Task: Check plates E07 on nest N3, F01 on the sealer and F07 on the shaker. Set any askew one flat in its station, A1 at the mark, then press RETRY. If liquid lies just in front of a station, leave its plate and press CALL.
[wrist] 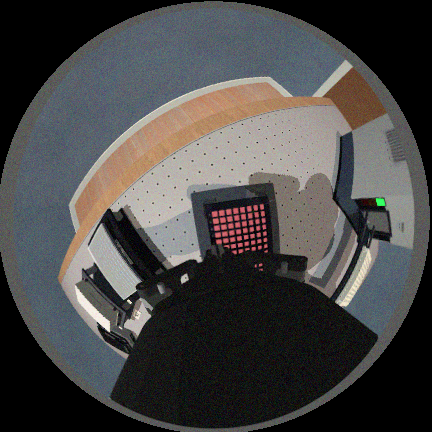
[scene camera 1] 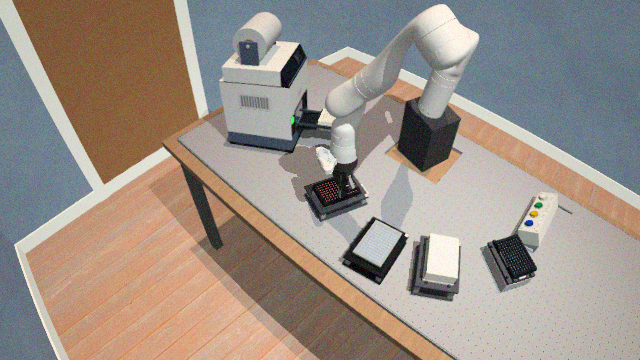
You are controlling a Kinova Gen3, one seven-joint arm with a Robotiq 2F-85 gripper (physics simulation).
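My gripper is shut with nothing between its fingers. Its tips are low at a dark plate with red wells; whether they touch it I cannot tell. This plate sits on a dark station, its edges roughly parallel to the rim; the gripper hides part of it. A cream plate is on the tray of the sealer, partly behind the arm in the scene view. A dark plate rests on the rightmost station. Plate labels are unreadable.
A pale plate lies on a black station. A white block stands on another dark station. A button box with green, yellow and blue buttons is beside the rightmost station. The arm's black base stands behind.
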